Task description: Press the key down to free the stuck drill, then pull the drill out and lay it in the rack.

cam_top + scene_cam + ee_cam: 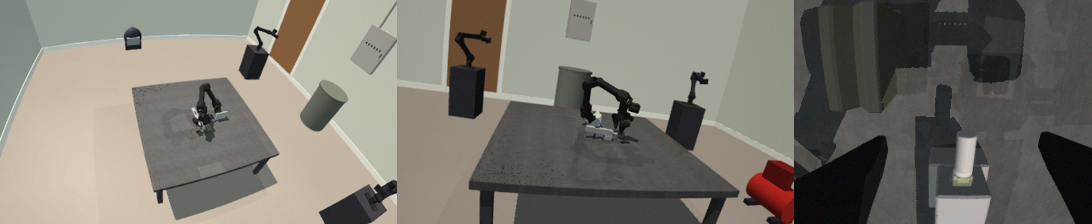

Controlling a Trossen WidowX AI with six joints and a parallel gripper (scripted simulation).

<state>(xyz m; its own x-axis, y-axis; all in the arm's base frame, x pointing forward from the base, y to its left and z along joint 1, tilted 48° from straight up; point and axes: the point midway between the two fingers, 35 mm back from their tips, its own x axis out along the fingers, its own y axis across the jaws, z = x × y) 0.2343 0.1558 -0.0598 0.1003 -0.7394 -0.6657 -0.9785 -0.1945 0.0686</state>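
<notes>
My gripper tip is 10 mm short of the drill, 70 mm to the left of it and 10 mm above it. From my gripper tip the other things lie so: dark blue key (20 mm ahead, 150 mm to the right, 10 mm below).
</notes>
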